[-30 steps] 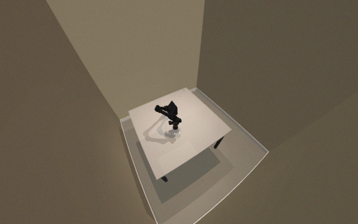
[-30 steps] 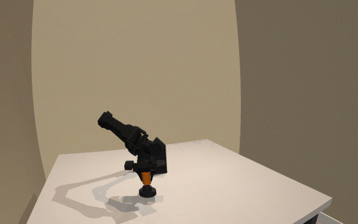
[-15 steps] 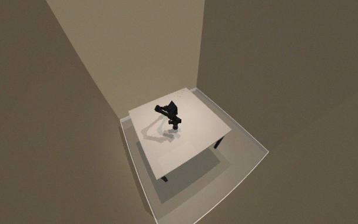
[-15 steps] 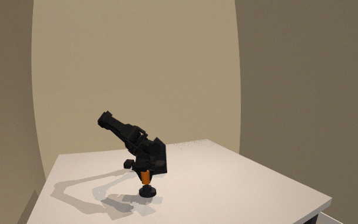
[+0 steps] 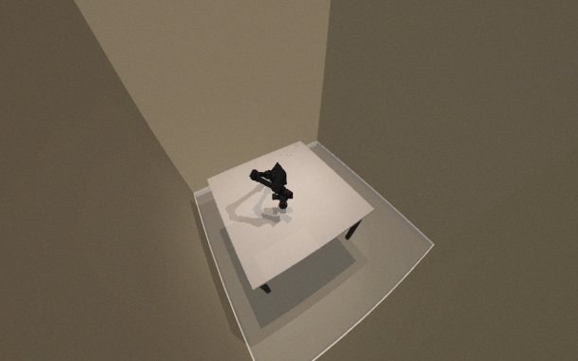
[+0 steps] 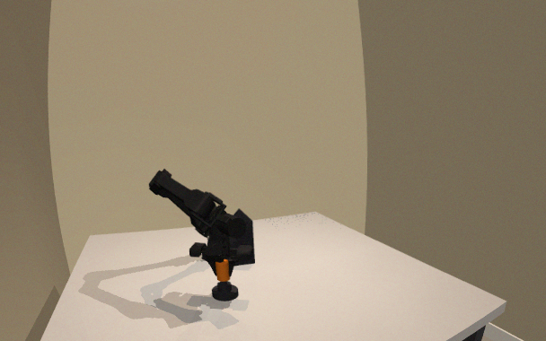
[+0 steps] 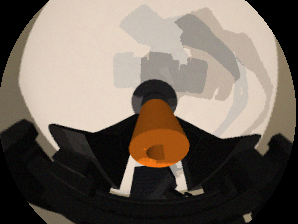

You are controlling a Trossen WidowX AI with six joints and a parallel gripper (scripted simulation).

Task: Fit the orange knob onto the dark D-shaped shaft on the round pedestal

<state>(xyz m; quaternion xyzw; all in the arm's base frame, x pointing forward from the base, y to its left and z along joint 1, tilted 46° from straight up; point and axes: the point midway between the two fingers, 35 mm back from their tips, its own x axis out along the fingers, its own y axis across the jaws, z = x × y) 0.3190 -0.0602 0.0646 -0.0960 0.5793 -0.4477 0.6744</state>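
My gripper tip is now 2 cm below the orange knob. The rest, counted from my gripper tip: dark round pedestal: 4 cm below.
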